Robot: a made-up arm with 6 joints.
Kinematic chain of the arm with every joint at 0, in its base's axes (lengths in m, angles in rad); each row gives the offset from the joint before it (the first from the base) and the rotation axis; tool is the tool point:
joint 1: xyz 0 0 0.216 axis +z
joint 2: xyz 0 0 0 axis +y
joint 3: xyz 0 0 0.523 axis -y
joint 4: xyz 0 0 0 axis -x
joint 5: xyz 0.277 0 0 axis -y
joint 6: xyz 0 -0.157 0 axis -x
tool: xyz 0 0 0
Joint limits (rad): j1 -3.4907..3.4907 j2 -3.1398..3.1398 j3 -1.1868..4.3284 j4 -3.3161..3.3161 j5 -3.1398..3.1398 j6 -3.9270..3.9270
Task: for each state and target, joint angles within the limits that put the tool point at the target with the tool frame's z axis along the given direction. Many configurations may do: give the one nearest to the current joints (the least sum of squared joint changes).
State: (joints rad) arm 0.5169 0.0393 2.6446 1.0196 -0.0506 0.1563
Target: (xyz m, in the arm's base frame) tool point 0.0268 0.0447 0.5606 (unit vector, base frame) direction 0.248 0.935 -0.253
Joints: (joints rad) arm 0.3315 0.7433 3.5073 1.7861 0.6528 -0.2089
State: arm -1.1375 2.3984 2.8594 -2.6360 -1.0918 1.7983
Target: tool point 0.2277 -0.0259 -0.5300 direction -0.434 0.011 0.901
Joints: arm -0.6625 3.1373 2.6322 -2.4373 -1.1806 2.5006
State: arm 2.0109 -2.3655 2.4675 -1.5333 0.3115 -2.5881
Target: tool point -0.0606 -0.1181 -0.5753 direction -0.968 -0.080 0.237
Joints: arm 1.7810 -2.8001 2.5968 -2.1347 -0.1110 -2.8293
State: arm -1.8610 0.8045 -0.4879 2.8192 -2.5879 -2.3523
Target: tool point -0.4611 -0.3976 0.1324 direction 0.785 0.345 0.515
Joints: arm -2.6884 1.2257 -0.0658 3.0080 -2.3199 -3.1992
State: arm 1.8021 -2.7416 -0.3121 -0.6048 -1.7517 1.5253
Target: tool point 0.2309 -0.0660 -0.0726 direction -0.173 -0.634 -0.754
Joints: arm 2.4478 -3.0910 -0.4098 -0.9055 -1.7993 1.6643
